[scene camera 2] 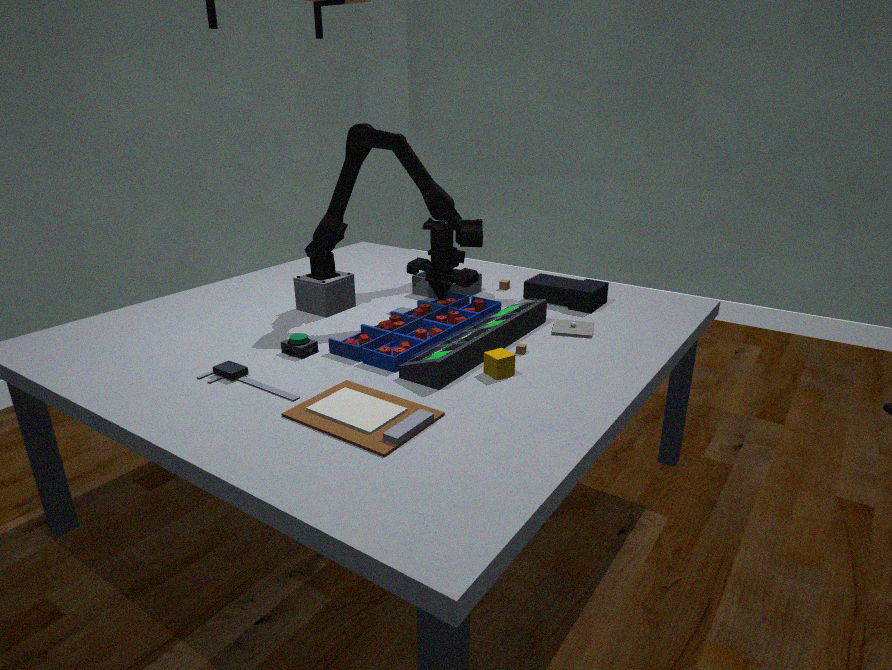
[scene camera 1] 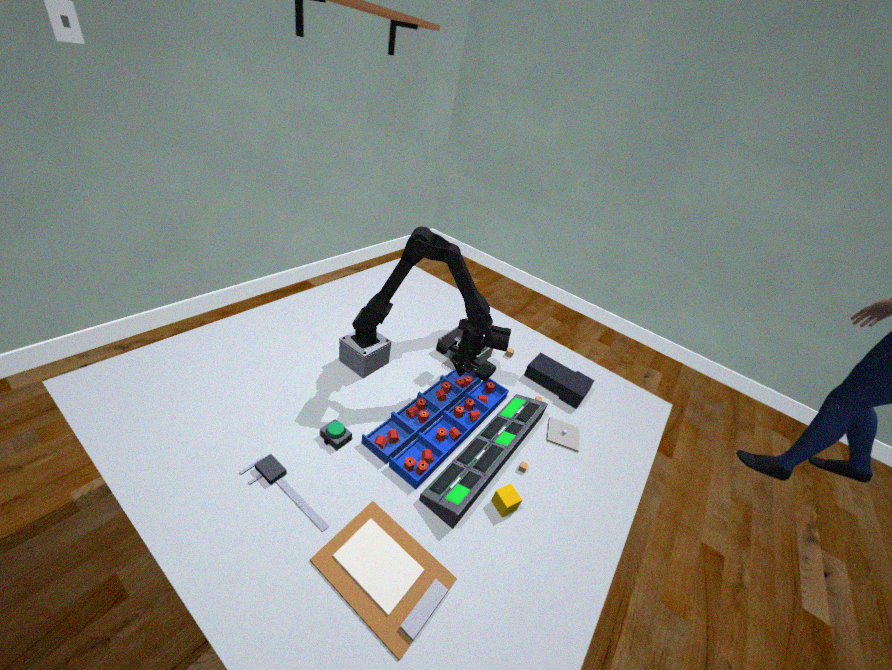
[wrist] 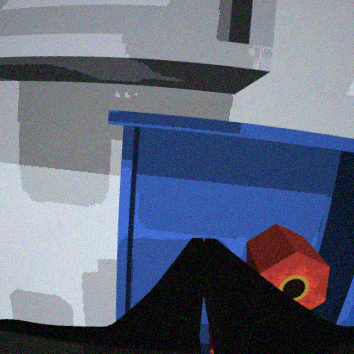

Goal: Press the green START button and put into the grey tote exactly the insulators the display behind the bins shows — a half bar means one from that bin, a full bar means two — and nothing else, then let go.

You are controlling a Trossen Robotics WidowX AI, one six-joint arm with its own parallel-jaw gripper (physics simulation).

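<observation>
The gripper (scene camera 2: 442, 302) is shut and holds nothing, while a yellow cube (scene camera 2: 499, 363) rests on the table.
</observation>
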